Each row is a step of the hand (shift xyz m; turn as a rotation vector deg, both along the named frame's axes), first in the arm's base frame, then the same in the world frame.
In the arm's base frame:
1: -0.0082 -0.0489 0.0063 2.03 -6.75 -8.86
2: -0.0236 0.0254 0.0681 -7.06 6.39 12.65
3: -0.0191 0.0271 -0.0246 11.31 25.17 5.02
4: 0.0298 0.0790 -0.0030 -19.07 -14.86 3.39
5: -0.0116 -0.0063 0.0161 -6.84 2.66 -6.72
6: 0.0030 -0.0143 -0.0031 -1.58 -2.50 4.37
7: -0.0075 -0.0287 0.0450 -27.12 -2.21 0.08
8: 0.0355 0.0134 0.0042 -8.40 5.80 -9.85
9: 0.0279 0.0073 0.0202 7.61 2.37 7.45
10: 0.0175 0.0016 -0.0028 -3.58 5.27 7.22
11: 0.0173 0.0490 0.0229 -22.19 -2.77 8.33
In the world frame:
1: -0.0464 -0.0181 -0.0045 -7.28 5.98 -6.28
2: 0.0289 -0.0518 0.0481 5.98 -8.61 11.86
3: 0.0133 0.0346 0.0182 27.99 0.11 -1.84
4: 0.0821 0.0191 -0.0059 -19.51 -3.50 14.25
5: -0.0065 -0.0145 0.0134 -1.27 8.44 5.11
6: -0.0127 -0.0017 -0.0077 -1.95 -4.48 1.98
7: -0.0198 -0.0488 0.0116 -11.35 4.82 24.25
8: 0.0254 -0.0074 -0.0276 0.44 12.58 6.54
9: 0.0204 -0.0225 -0.0178 6.30 -7.86 -4.19
10: 0.0069 -0.0005 -0.0164 5.05 -4.55 6.82
11: 0.0555 -0.0111 0.0045 -8.50 -4.07 21.92

